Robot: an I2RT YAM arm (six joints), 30 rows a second.
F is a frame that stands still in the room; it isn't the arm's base.
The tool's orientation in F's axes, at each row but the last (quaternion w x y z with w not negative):
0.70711 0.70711 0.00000 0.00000
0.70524 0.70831 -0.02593 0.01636
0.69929 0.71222 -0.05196 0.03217
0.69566 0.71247 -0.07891 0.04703
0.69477 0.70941 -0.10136 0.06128
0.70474 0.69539 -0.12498 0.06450
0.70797 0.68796 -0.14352 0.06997
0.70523 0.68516 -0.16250 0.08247
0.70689 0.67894 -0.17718 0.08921
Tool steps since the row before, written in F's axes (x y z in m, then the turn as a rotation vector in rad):
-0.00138 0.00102 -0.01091 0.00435 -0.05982 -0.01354
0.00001 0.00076 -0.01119 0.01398 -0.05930 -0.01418
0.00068 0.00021 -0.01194 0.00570 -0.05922 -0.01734
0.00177 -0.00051 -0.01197 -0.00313 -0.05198 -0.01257
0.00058 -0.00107 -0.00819 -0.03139 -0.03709 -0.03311
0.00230 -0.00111 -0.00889 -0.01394 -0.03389 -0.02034
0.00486 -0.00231 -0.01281 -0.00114 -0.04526 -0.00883
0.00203 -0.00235 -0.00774 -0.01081 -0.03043 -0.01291
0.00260 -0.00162 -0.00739 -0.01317 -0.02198 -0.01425
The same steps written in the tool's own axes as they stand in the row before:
-0.00138 -0.01091 -0.00102 0.00435 -0.01354 0.05982
-0.00067 -0.01117 -0.00071 0.01392 -0.01476 0.05917
-0.00075 -0.01194 0.00001 0.00532 -0.01691 0.05938
-0.00035 -0.01208 0.00077 -0.00286 -0.01079 0.05239
-0.00124 -0.00809 0.00126 -0.03588 -0.02452 0.03961
-0.00006 -0.00921 0.00089 -0.01599 -0.01675 0.03494
0.00100 -0.01376 0.00162 0.00073 -0.01006 0.04501
-0.00050 -0.00807 0.00203 -0.01127 -0.00991 0.03137
-0.00017 -0.00791 0.00116 -0.01491 -0.00976 0.02328

